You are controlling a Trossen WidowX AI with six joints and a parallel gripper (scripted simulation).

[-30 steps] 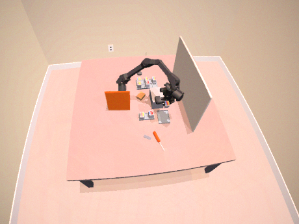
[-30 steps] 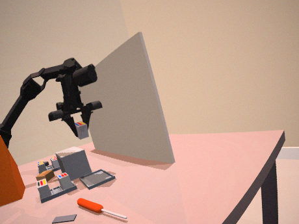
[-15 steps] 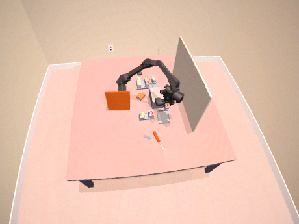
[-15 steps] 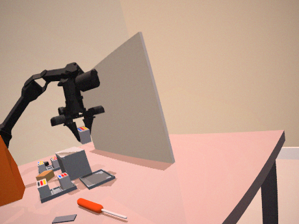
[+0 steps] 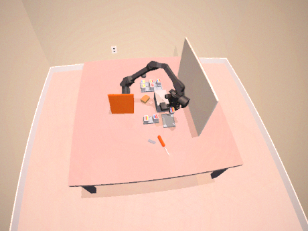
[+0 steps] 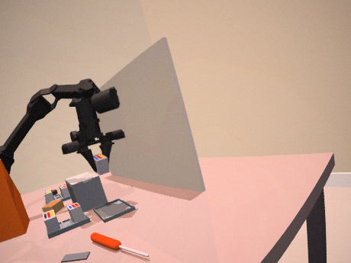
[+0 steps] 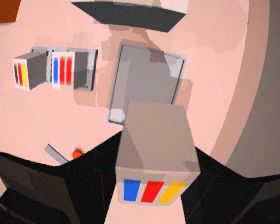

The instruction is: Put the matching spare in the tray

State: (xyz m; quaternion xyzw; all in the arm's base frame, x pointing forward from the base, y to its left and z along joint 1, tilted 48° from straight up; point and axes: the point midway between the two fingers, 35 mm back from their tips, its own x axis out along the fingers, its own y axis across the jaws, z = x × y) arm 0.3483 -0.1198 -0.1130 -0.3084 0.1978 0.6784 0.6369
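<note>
Now: the grey tray 130 mm below my gripper tip and 10 mm behind it. The rest, counted from my gripper tip: mounted unit (180 mm to the left, 80 mm below, 60 mm behind); then grey spare (30 mm above); then tall grey panel (200 mm to the left, 190 mm ahead, 100 mm above).
</note>
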